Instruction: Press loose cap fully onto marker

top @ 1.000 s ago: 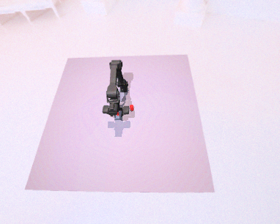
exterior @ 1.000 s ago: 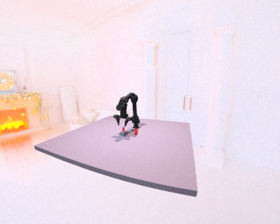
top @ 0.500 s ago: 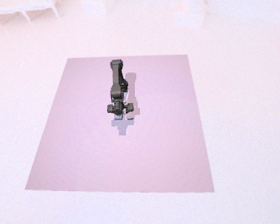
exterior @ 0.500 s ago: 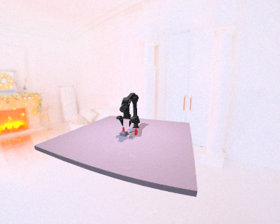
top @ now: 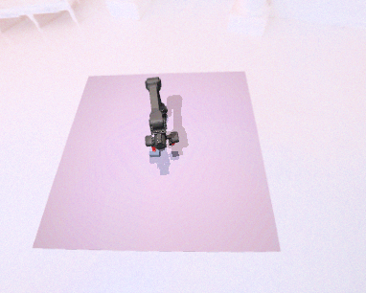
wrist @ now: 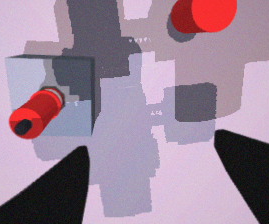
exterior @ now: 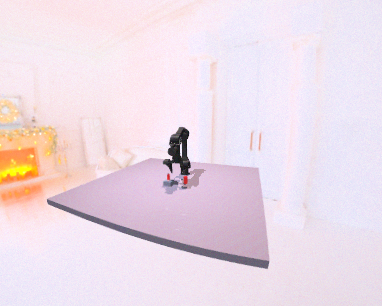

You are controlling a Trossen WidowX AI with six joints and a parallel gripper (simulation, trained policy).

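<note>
The red cap is 70 mm behind my gripper tip, 40 mm to the left of it and 70 mm below it. Round my gripper tip: holder block: 70 mm to the right, 80 mm below.
</note>
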